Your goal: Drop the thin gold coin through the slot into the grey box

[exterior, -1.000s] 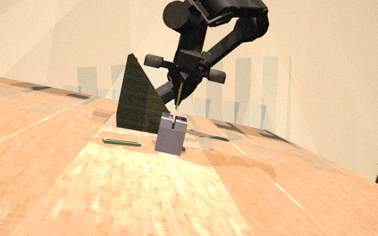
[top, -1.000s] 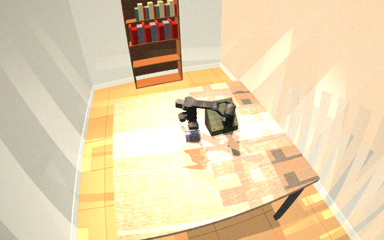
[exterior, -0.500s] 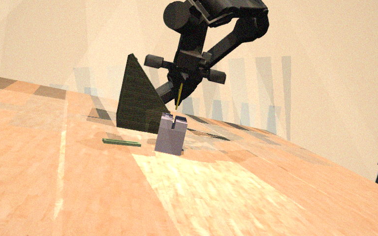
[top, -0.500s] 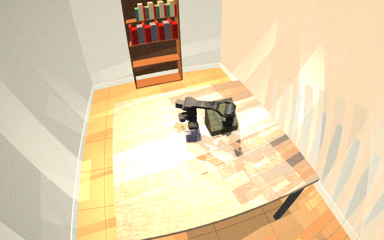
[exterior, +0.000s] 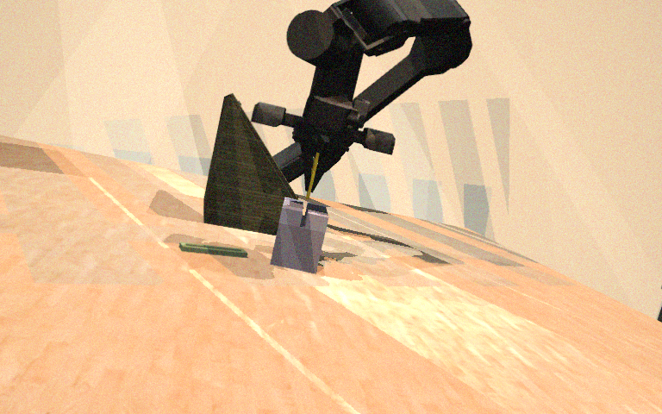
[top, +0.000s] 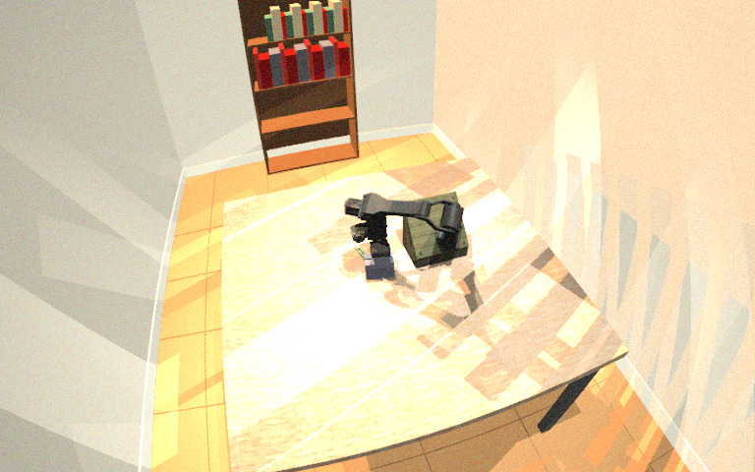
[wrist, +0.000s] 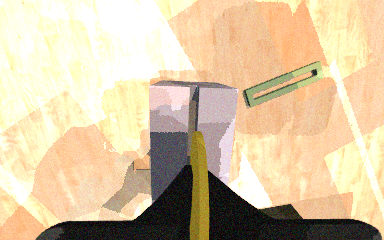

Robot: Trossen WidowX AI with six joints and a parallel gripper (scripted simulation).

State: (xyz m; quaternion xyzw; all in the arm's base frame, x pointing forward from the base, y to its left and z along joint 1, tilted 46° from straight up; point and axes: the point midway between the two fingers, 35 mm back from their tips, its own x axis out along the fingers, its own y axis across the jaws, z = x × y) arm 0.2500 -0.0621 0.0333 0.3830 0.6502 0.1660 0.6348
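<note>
Right now my gripper tip is 20 mm below the gold coin.
</note>
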